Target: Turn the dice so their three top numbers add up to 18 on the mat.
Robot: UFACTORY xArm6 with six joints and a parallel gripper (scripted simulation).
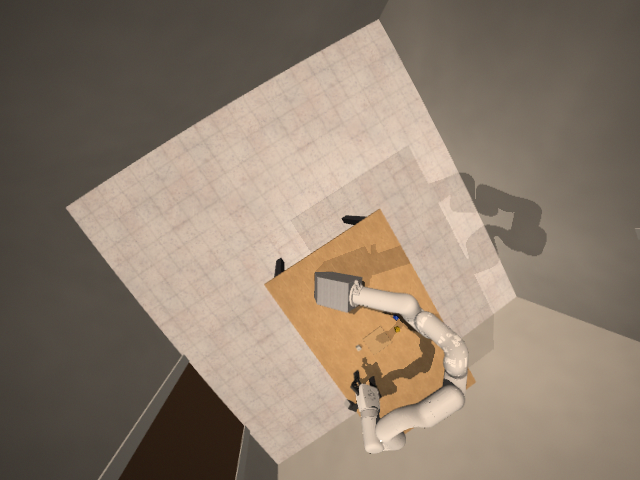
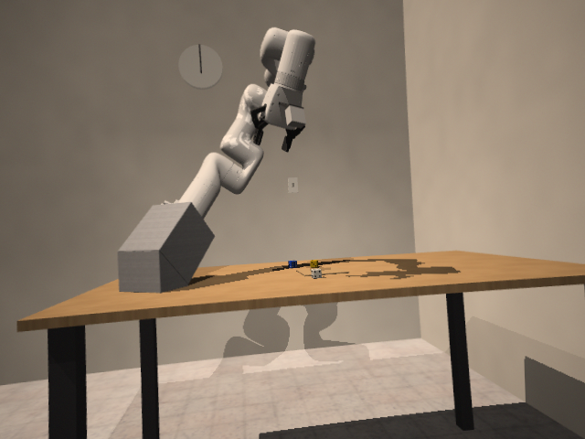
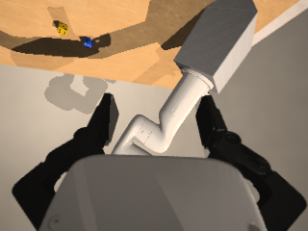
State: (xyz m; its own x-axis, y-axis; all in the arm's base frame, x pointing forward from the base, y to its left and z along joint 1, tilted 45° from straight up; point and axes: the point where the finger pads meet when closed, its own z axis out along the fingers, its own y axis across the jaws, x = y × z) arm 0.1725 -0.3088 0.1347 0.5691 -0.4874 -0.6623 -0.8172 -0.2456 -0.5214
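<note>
Right now my hand is 37 cm above the white die, 11 cm short of it and 4 cm to the right of it. From my hand the other things lie so: yellow die 37 cm below, 31 cm to the left, 13 cm ahead; then blue die 37 cm below, 33 cm to the left, 6 cm ahead; then tan mat 38 cm below, 17 cm to the left, 14 cm ahead.
</note>
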